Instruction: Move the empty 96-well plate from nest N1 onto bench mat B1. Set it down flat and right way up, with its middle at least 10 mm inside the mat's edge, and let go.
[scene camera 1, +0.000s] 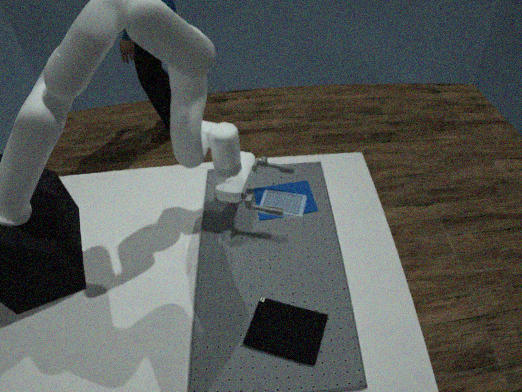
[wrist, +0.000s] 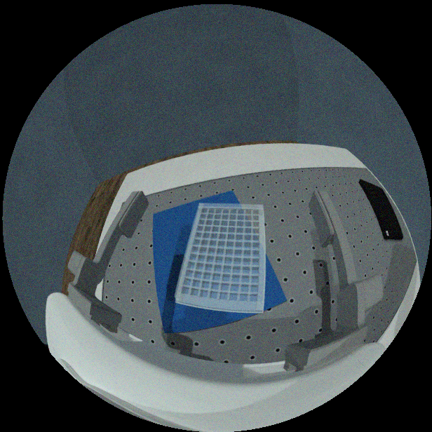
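Seen in the pictures: hand, its tool point: (scene camera 1: 281, 188); arm's base, origin of its link: (scene camera 1: 6, 207).
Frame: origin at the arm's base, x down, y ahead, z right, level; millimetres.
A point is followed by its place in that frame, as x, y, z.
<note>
The clear 96-well plate (scene camera 1: 283, 203) {236, 649, -258} (wrist: 225, 255) lies flat with its wells up on the blue bench mat (scene camera 1: 300, 187) {247, 696, -335} (wrist: 164, 245). Most of it is over the mat; in the wrist view its right side and far right corner reach past the mat's slanting edge. My gripper (scene camera 1: 287, 191) {178, 643, -259} (wrist: 230, 215) is wide open and empty. Its fingers stand apart from the plate, one off each side, and their shadows show them raised above the board. The black rectangular piece (scene camera 1: 287, 332) {238, 683, 122} (wrist: 382, 208), which looks like nest N1, has no plate on it.
The grey perforated board (scene camera 1: 280, 262) {250, 653, -68} (wrist: 295, 235) bears the mat and the black piece, on a white table (scene camera 1: 360, 200) {263, 880, -304}. A black block (scene camera 1: 45, 255) {86, 116, 69} stands by the arm's base at the left. A person (scene camera 1: 152, 85) stands behind the arm, partly hidden.
</note>
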